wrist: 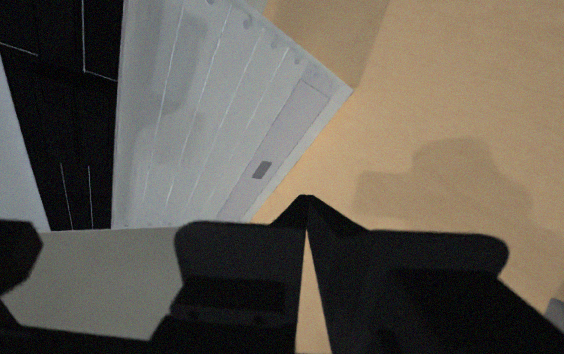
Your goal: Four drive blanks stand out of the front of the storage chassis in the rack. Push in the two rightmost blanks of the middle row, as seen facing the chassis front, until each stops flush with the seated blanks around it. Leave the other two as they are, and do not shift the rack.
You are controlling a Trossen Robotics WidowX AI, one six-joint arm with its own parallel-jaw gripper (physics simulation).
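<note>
My gripper is shut and empty, its black fingertips meeting low in the middle of the view. The rack stands at the upper left and looks steeply tilted in this view, with pale grey panels and a lilac-grey bottom panel. A black section with thin light outlines lies at the far left; it may be the front of the storage chassis. I cannot make out single drive blanks there or tell which stand out. The fingertips appear below and right of the rack's panels; whether they touch anything cannot be told.
A tan table top spreads across the right, with a dark shadow on it. A plain grey surface shows at the lower left, behind the gripper. A small grey object is cut off at the lower right edge.
</note>
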